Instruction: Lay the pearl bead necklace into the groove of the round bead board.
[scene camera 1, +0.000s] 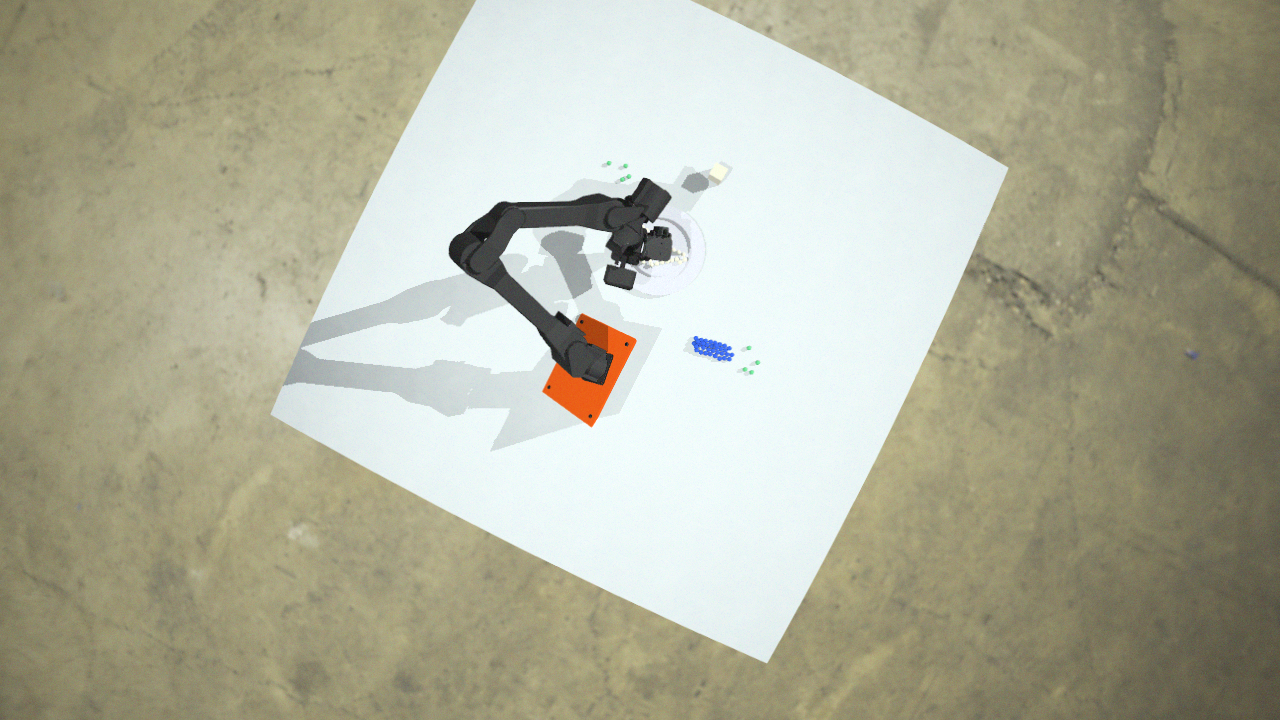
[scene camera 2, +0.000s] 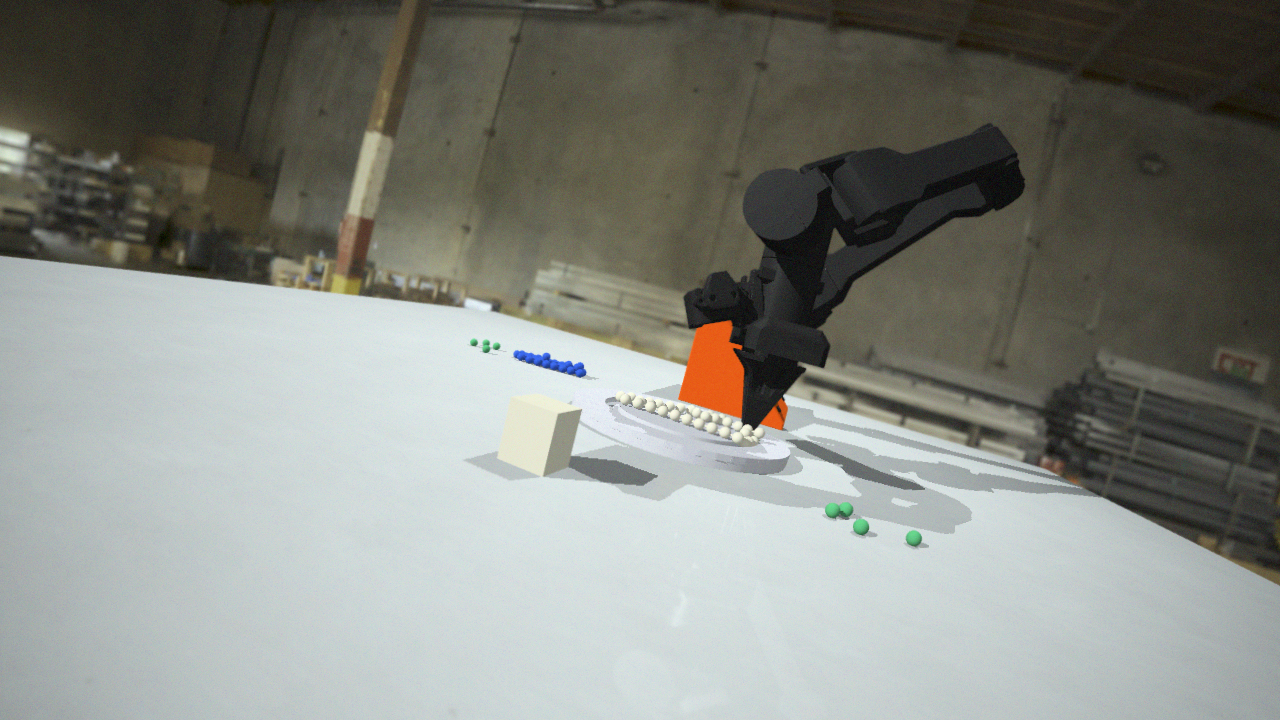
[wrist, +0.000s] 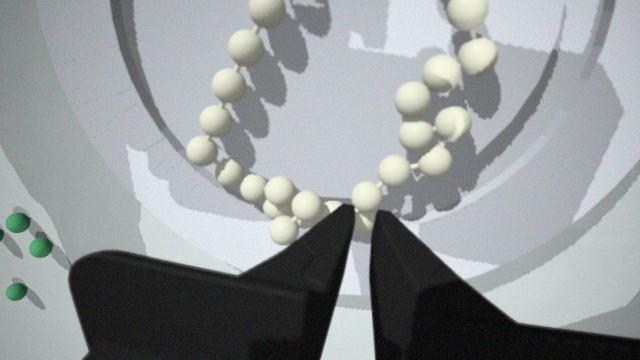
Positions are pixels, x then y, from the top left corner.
Labels:
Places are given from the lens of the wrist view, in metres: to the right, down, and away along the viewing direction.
my gripper (wrist: 363, 219): 0.01, 0.01, 0.11
pearl bead necklace (wrist: 366, 197): 0.01, 0.01, 0.10
pearl bead necklace (wrist: 415, 135): 0.03, -0.01, 0.09

